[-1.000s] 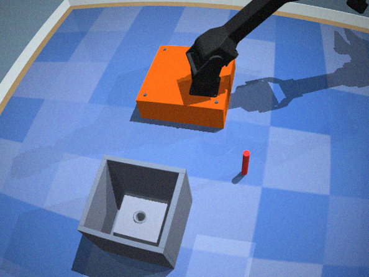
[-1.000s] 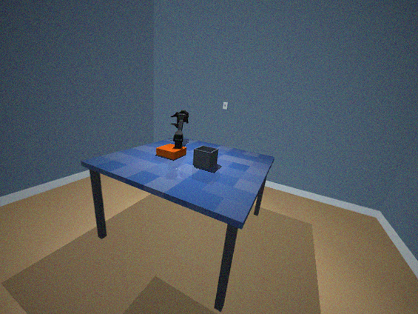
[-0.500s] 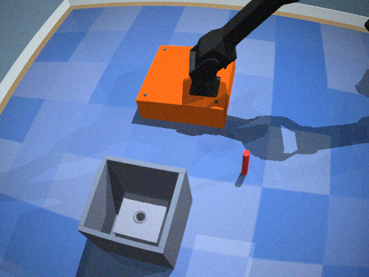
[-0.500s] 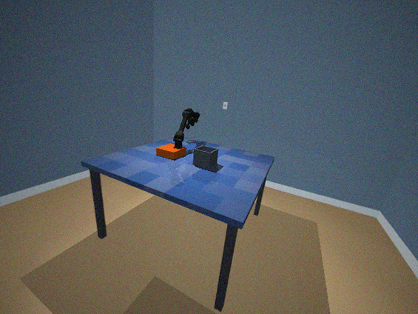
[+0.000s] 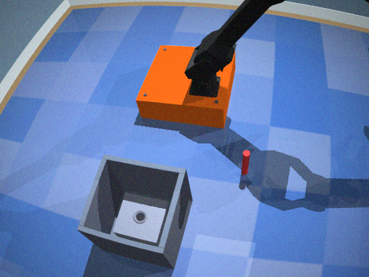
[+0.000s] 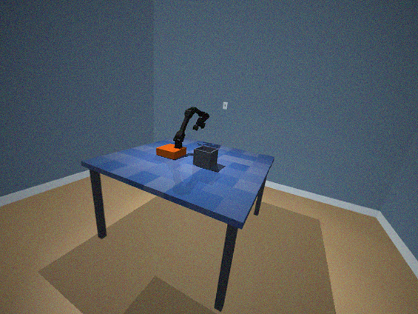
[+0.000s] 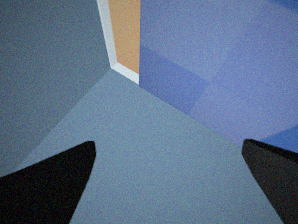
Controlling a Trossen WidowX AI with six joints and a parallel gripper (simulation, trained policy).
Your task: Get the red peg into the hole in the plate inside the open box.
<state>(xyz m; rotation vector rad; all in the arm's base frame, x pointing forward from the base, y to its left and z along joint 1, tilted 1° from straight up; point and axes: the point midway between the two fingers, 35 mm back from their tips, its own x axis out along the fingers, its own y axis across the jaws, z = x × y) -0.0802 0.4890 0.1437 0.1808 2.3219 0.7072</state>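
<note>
Right now the red peg is 38 cm to the right of my gripper tip, 28 cm ahead of it and 16 cm below it. Round my gripper tip: plate (56 cm to the right, 44 cm ahead, 15 cm below).
</note>
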